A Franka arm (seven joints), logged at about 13 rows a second.
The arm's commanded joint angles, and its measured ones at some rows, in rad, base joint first. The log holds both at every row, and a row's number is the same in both.
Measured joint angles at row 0:
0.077, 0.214, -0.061, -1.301, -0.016, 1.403, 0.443
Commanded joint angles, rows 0 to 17:
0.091, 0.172, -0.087, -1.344, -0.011, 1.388, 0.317
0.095, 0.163, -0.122, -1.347, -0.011, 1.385, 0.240
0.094, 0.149, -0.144, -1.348, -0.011, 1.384, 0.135
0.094, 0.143, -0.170, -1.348, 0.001, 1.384, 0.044
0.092, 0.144, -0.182, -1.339, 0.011, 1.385, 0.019
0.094, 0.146, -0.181, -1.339, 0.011, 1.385, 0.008
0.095, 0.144, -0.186, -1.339, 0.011, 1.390, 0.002
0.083, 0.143, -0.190, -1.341, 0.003, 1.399, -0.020
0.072, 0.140, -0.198, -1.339, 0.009, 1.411, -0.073
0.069, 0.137, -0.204, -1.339, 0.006, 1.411, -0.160
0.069, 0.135, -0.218, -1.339, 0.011, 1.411, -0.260
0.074, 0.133, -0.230, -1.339, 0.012, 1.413, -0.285
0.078, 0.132, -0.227, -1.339, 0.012, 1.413, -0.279
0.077, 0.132, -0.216, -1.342, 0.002, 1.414, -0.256
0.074, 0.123, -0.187, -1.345, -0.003, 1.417, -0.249
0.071, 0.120, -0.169, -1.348, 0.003, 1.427, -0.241
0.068, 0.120, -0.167, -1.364, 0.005, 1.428, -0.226
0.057, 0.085, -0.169, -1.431, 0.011, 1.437, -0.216
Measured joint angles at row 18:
0.075, 0.154, -0.177, -1.321, -0.012, 1.404, -0.233
